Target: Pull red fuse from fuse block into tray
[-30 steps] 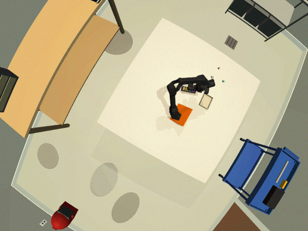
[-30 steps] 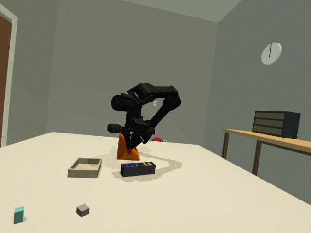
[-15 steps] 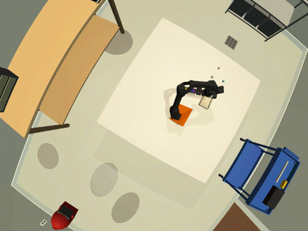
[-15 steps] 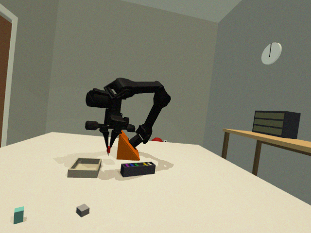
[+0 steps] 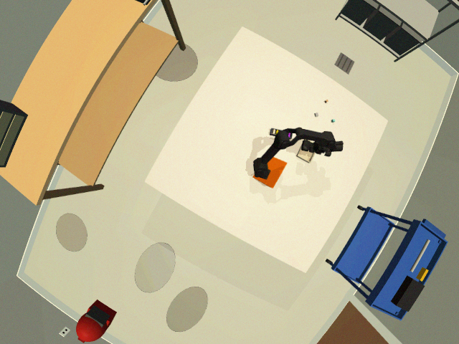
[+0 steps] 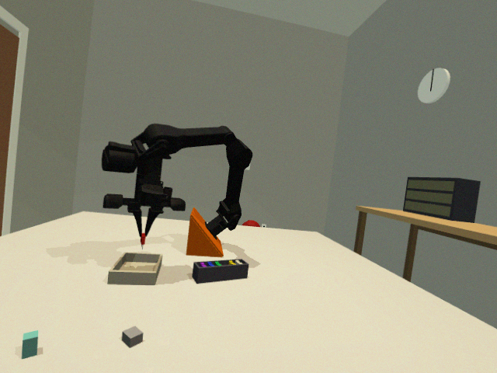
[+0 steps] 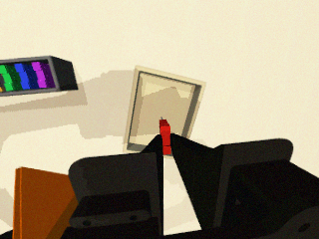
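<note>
My gripper tip is now 10 mm above the red fuse. From my gripper tip the other things lie so: grey cube: 260 mm ahead, 90 mm below, 30 mm to the left; tray: 90 mm below.
</note>
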